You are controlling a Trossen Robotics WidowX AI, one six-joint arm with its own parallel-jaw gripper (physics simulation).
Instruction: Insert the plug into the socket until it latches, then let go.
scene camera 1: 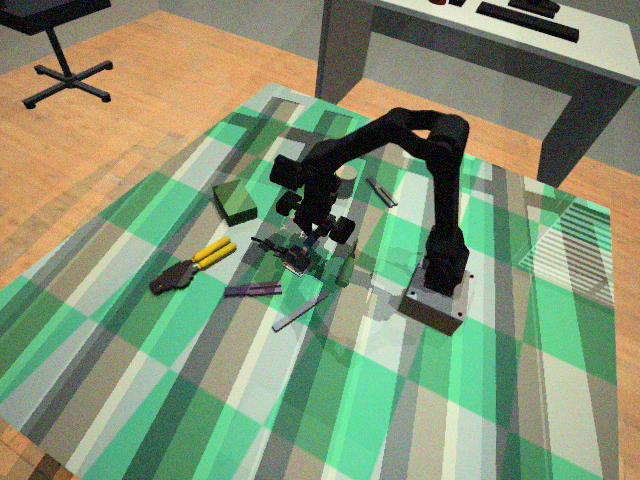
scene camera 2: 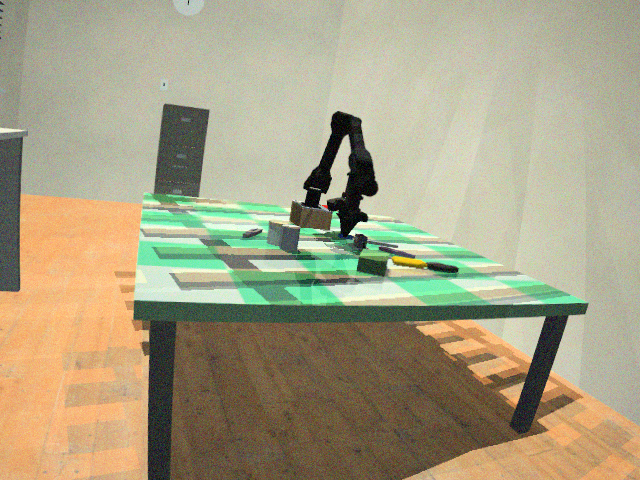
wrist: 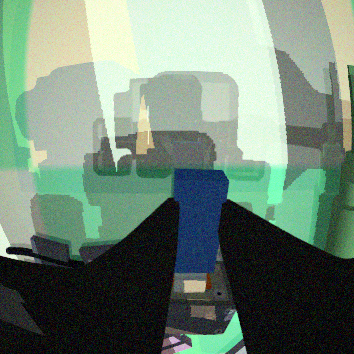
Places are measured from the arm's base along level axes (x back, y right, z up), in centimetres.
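Pixels of known places: gripper, between the fingertips: (scene camera 1: 312, 237) (scene camera 2: 343, 236) (wrist: 197, 207); arm's base, origin of its link: (scene camera 1: 440, 280) (scene camera 2: 311, 205).
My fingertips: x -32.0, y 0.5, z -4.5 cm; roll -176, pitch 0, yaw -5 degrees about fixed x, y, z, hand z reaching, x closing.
Observation:
Ahead of a thing's pixels: the offset from my fingertips to its middle. "pt": to the spot under its first point.
The blue plug @[dx -0.2, dy -1.7, dz +0.0 cm] (scene camera 1: 309, 240) (scene camera 2: 344, 236) (wrist: 200, 230) is a rectangular block, held upright. My gripper (scene camera 1: 310, 234) (scene camera 2: 346, 233) (wrist: 197, 207) is shut on it, with one black finger on each side. The socket @[dx -1.0, dy -6.5, dz -1.2 cm] (scene camera 1: 298, 256) (scene camera 2: 360, 241) (wrist: 224, 291) is a dark housing low on the table, close to the plug's lower end. In the wrist view, a pale opening with an orange edge shows just beyond the plug's end. The fingers hide part of the socket, and I cannot tell whether the plug touches it or is in it.
A black cable @[pt dx -10.8, dy -4.6, dz -3.0 cm] (scene camera 1: 266, 241) (wrist: 40, 256) lies by the socket. A green block @[dx -24.5, dy +2.1, dz -1.5 cm] (scene camera 1: 235, 198) (scene camera 2: 372, 262), yellow-handled pliers @[pt dx -19.2, dy -15.0, dz -1.5 cm] (scene camera 1: 214, 253) (scene camera 2: 409, 261), a purple tool @[dx -6.2, dy -18.6, dz -2.9 cm] (scene camera 1: 253, 289), a grey bar @[dx +5.9, dy -18.2, dz -3.0 cm] (scene camera 1: 299, 311), a green cylinder @[dx +10.8, dy -0.3, dz -2.1 cm] (scene camera 1: 345, 269) (wrist: 343, 222) and a grey tool @[dx +9.5, dy +29.0, dz -2.9 cm] (scene camera 1: 381, 191) (scene camera 2: 252, 233) lie around.

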